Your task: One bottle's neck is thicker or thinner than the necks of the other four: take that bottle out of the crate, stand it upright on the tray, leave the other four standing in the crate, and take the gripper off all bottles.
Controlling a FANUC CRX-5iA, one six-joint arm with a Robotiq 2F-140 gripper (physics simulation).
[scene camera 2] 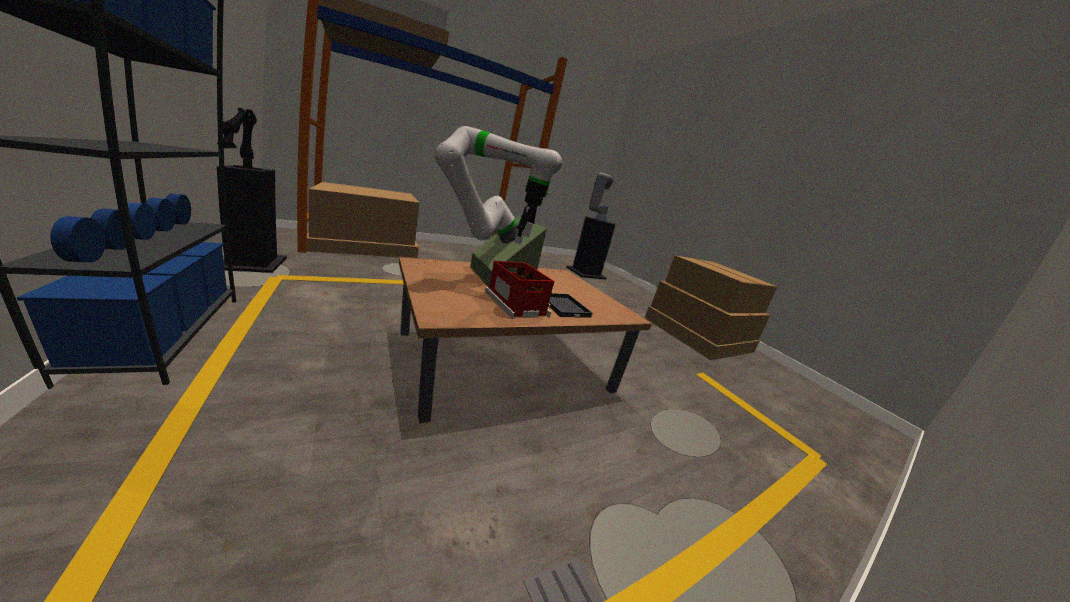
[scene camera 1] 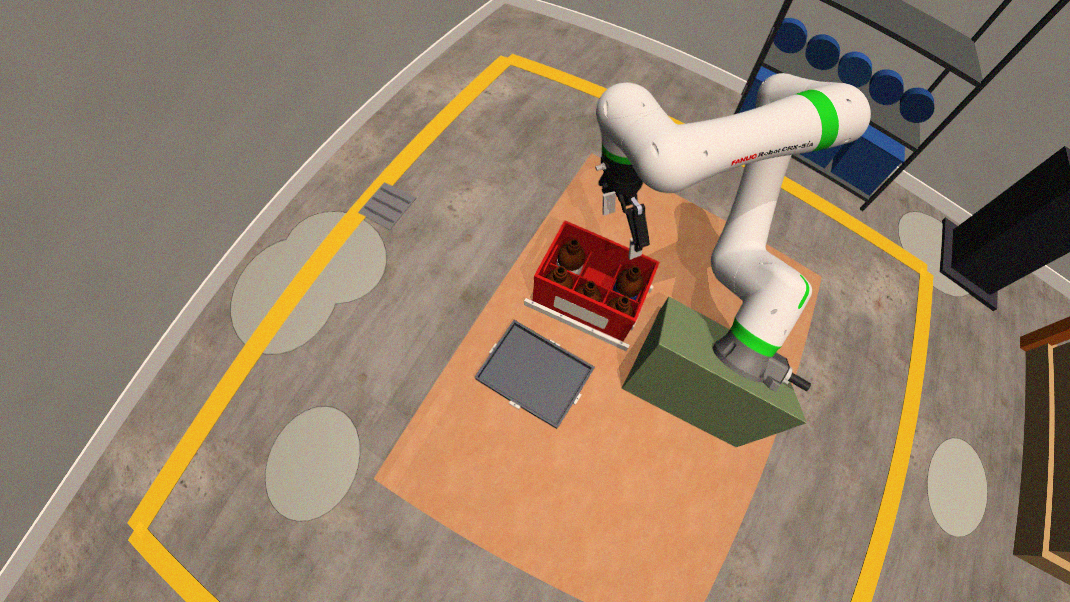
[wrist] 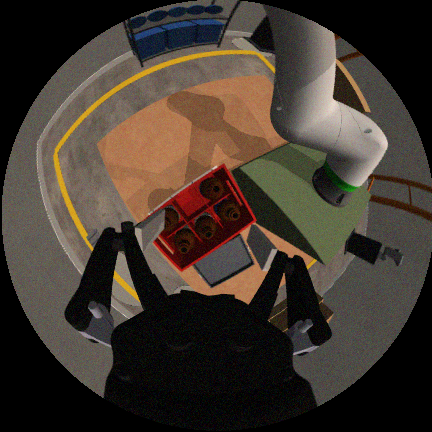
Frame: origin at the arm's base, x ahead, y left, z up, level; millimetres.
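Seen in the pictures: gripper, fingertip midpoint: (scene camera 2: 521, 239) (scene camera 1: 621, 233) (wrist: 207, 226); arm's base, link origin: (scene camera 2: 512, 235) (scene camera 1: 739, 363) (wrist: 331, 186).
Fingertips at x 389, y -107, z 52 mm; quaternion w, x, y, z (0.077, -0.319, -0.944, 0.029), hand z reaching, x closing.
Observation:
Offsets run from my fingertips to a thing's top centre. "pt": to the spot under its first point. Level surfaces: height alone.
The red crate {19 mm ahead, 30 mm left, 142 mm down} (scene camera 1: 542, 295) (scene camera 2: 532, 297) (wrist: 241, 195) stands on the table with five brown bottles upright in it. In scene camera 1, its row nearer the tray holds three bottles {99 mm ahead, 82 mm left, 154 mm down} (scene camera 1: 560, 277) {15 mm ahead, 77 mm left, 154 mm down} (scene camera 1: 590, 289) {78 mm back, 66 mm left, 154 mm down} (scene camera 1: 623, 304). The far row holds a left bottle {112 mm ahead, 8 mm right, 154 mm down} (scene camera 1: 571, 256) and a right bottle {62 mm back, 26 mm right, 154 mm down} (scene camera 1: 630, 280), with an empty compartment between them. I cannot tell which neck differs. The grey tray {pt 28 mm ahead, 304 mm left, 312 mm down} (scene camera 1: 535, 374) (scene camera 2: 570, 305) (wrist: 225, 264) lies beside the crate, bare. My gripper (scene camera 1: 621, 227) (scene camera 2: 526, 229) (wrist: 207, 226) is open and empty, above the crate, its fingers apart from the bottles.
A white rail {8 mm ahead, 129 mm left, 287 mm down} (scene camera 1: 576, 324) runs along the crate's tray side. The green pedestal (scene camera 1: 703, 381) (scene camera 2: 529, 250) (wrist: 300, 200) carries the arm and stands on the table {316 mm down} (scene camera 1: 598, 486) (scene camera 2: 448, 299) near the crate and tray. Shelves and boxes stand off the table.

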